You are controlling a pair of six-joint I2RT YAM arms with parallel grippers.
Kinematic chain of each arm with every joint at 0, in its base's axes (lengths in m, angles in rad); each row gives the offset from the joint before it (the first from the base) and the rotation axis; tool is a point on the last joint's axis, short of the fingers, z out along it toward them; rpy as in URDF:
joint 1: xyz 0 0 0.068 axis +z
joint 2: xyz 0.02 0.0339 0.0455 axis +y
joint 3: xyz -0.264 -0.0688 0 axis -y
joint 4: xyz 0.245 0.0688 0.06 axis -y
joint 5: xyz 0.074 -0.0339 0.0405 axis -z
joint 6: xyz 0.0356 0 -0.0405 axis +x
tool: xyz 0 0 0 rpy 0 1.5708 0
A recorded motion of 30 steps. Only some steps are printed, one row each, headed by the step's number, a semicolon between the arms.
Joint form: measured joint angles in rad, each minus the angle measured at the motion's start. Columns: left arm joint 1, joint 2, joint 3, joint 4, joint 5, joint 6; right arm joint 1, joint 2, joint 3, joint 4, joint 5, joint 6.
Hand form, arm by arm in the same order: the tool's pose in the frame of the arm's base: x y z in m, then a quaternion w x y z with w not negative. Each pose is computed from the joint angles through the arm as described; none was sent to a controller.
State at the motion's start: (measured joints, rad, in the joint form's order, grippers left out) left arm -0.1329 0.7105 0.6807 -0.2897 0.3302 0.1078; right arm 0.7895 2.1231 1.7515 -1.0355 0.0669 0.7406
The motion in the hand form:
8: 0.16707 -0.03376 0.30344 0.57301 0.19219 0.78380 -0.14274; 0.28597 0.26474 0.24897 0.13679 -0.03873 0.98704 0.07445
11: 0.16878 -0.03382 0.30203 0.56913 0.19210 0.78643 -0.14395; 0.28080 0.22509 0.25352 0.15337 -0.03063 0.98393 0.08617
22: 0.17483 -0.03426 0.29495 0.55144 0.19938 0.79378 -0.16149; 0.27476 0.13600 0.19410 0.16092 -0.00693 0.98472 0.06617
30: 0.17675 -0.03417 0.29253 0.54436 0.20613 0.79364 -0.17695; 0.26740 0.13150 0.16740 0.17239 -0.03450 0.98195 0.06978
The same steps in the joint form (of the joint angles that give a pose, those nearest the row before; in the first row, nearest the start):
8: 0.0026 0.0069 -0.0004 0.0004 0.0069 0.0000; -0.0366 -0.2258 -0.1347 0.0511 -0.0011 -0.0763
11: 0.0042 0.0160 -0.0004 0.0000 0.0099 0.0000; -0.1091 -0.3597 -0.2926 0.1198 -0.0194 -0.1308
22: 0.0149 0.0507 -0.0061 0.0008 0.0569 0.0011; -0.3273 -0.5146 -0.7069 0.3777 -0.0446 -0.2964
30: 0.0244 0.0633 -0.0084 0.0023 0.0996 0.0011; -0.3308 -0.5146 -0.8251 0.5207 -0.0526 -0.3548

